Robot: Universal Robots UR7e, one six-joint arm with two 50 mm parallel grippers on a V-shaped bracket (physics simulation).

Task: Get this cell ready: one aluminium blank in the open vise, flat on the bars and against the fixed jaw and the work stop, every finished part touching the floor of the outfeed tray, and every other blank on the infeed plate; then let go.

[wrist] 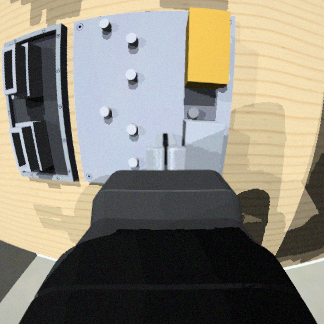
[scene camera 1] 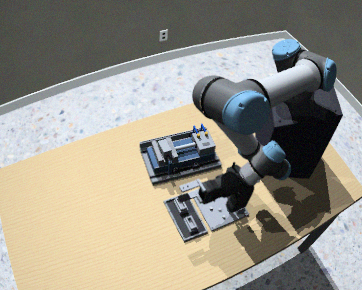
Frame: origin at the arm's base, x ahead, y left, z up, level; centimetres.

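Where they show: end effector, tool point: (wrist: pixel 164 147) (scene camera 1: pixel 230 206).
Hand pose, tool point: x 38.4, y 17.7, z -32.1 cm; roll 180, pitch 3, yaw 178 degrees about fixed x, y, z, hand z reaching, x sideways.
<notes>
After its pixels a point has its place.
The infeed plate (scene camera 1: pixel 225 219) {y 21.0, x 42.0, z -34.4 cm} (wrist: pixel 160 60) {y 9.4, x 38.6, z -34.4 cm} has short round pegs. In the wrist view a yellow block (wrist: pixel 208 47) {y 9.6, x 34.7, z -30.9 cm} lies at its upper right, and a pale grey aluminium blank (wrist: pixel 204 142) {y 17.1, x 35.0, z -30.9 cm} lies below it. My gripper (wrist: pixel 165 142) {y 17.7, x 38.4, z -32.1 cm} is shut, its two pale fingers almost together, with no part visible between them. It is over the plate, left of the aluminium blank. The outfeed tray (scene camera 1: pixel 196 237) {y 22.2, x 55.5, z -34.3 cm} (wrist: pixel 61 100) {y 12.3, x 49.9, z -34.1 cm} holds two hollow grey finished parts. The vise (scene camera 1: pixel 204 143) {y -9.3, x 35.0, z -25.5 cm} has a pale bar between its grey blocks; its bars and stop are too small to judge.
The vise stands in a dark tray (scene camera 1: pixel 162 179) {y -5.9, x 55.4, z -33.5 cm} behind the plate and outfeed tray in the scene view. A small flat grey plate (scene camera 1: pixel 190 186) {y 17.0, x 58.0, z -4.1 cm} lies between the vise and the infeed plate. The black gripper bodies and arm cover part of the infeed plate there.
</notes>
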